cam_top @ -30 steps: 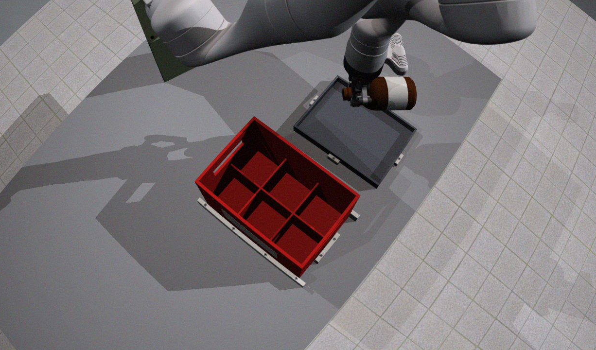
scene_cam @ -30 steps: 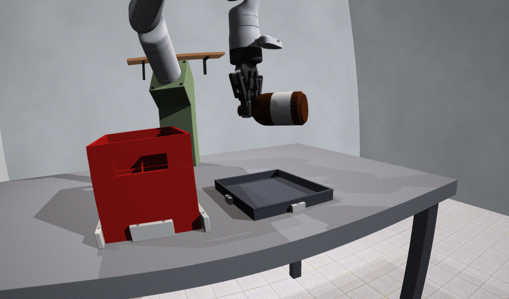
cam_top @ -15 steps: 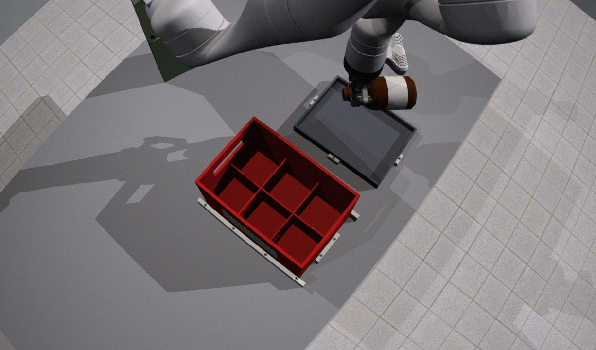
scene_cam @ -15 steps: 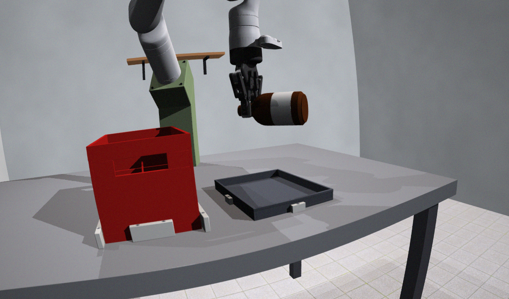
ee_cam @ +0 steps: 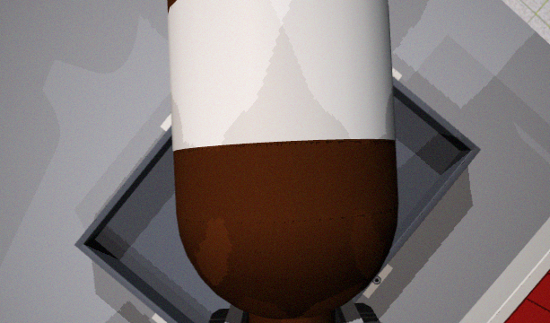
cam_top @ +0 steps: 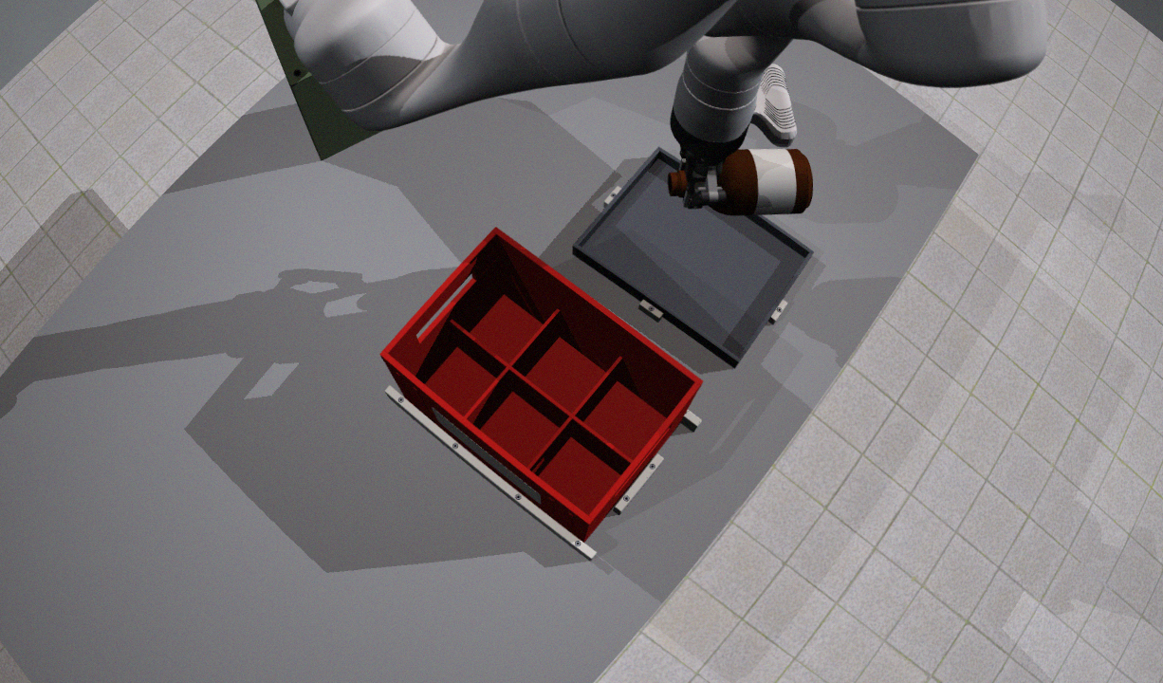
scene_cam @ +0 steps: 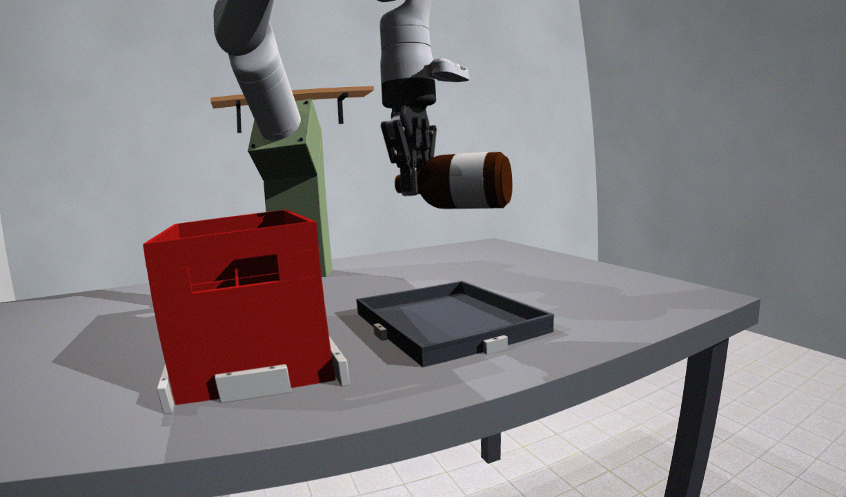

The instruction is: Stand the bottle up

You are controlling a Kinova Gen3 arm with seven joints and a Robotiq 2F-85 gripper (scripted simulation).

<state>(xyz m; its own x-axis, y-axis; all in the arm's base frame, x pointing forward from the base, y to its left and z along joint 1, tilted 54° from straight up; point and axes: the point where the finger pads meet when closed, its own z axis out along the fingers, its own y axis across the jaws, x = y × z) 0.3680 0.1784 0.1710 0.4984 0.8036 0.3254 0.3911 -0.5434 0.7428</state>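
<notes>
Right now my hand is 4 cm short of the bottle and 3 cm to the right of it. From my hand the other things lie so: red crate (2 cm behind, 26 cm to the right, 12 cm below); then tray (2 cm ahead, 2 cm to the left, 19 cm below).
</notes>
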